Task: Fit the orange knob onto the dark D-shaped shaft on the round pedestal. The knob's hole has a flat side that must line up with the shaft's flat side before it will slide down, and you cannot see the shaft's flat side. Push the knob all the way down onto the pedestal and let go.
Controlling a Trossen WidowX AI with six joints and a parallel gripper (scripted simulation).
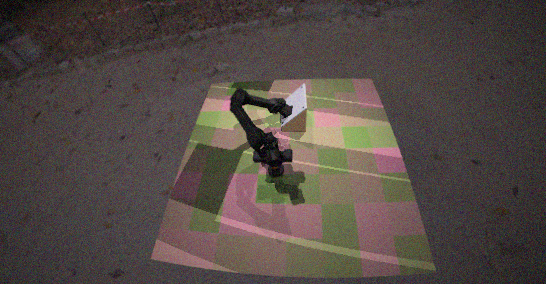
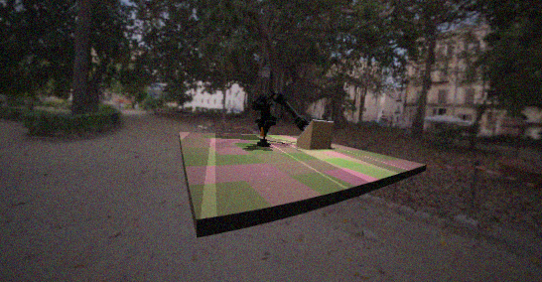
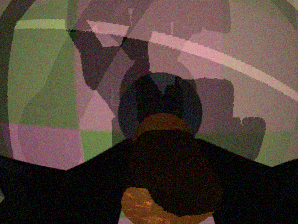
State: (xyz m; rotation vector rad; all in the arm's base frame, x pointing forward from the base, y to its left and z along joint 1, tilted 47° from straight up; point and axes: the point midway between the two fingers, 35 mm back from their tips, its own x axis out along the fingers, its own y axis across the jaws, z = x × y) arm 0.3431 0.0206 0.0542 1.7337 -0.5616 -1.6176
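Right now the orange knob is 20 mm above my gripper tip. Round my gripper tip: round dark pedestal: 40 mm below.
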